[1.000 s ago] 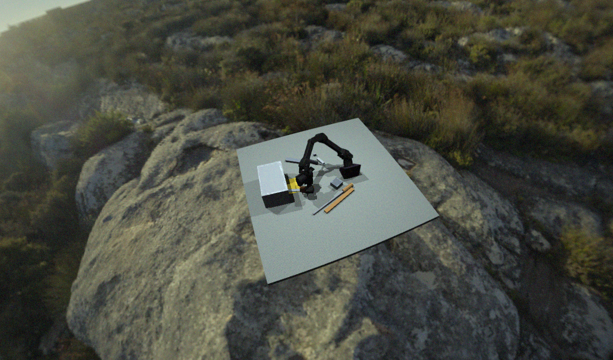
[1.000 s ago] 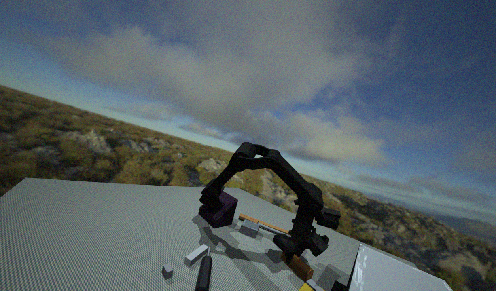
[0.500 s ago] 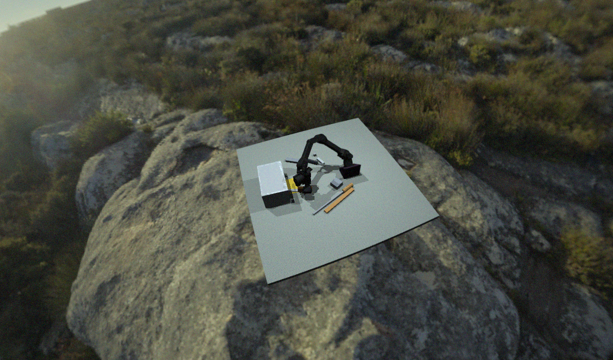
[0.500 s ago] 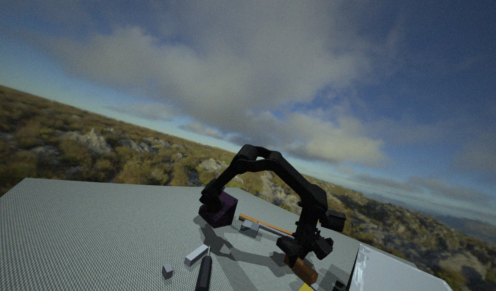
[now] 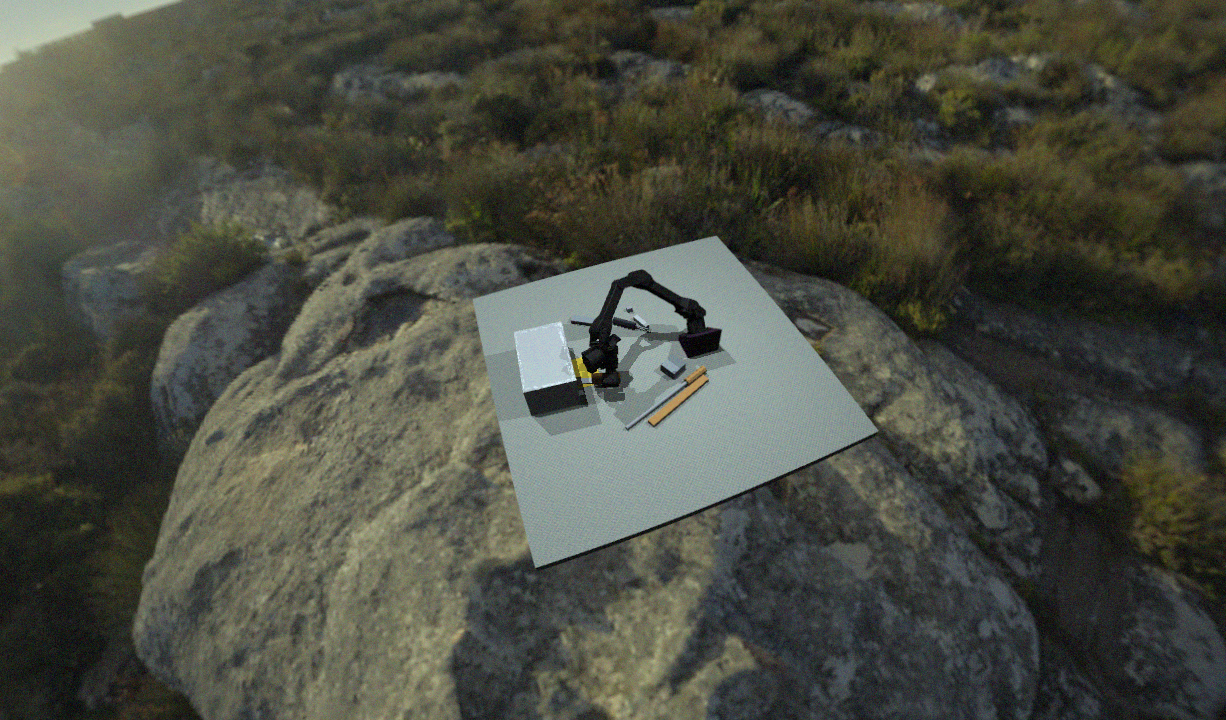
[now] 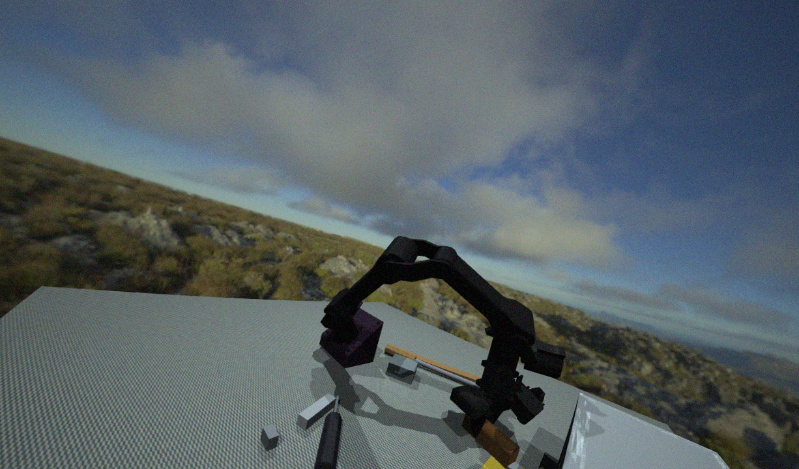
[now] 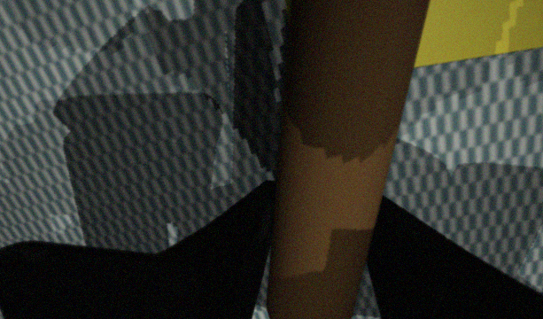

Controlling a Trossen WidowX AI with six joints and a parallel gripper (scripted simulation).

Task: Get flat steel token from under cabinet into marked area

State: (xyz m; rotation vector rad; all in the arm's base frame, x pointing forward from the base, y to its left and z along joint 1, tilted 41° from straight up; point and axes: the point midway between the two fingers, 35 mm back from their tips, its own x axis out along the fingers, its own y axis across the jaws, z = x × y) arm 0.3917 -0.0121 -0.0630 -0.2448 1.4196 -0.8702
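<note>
My gripper tip is 24 cm past the grey block, 5 cm to the right of it and 1 cm below it. Also, from my gripper tip: grey bar: 23 cm behind, 23 cm to the right; small grey cube: 22 cm behind, 32 cm to the right; wooden stick: 19 cm behind, 20 cm to the left.
</note>
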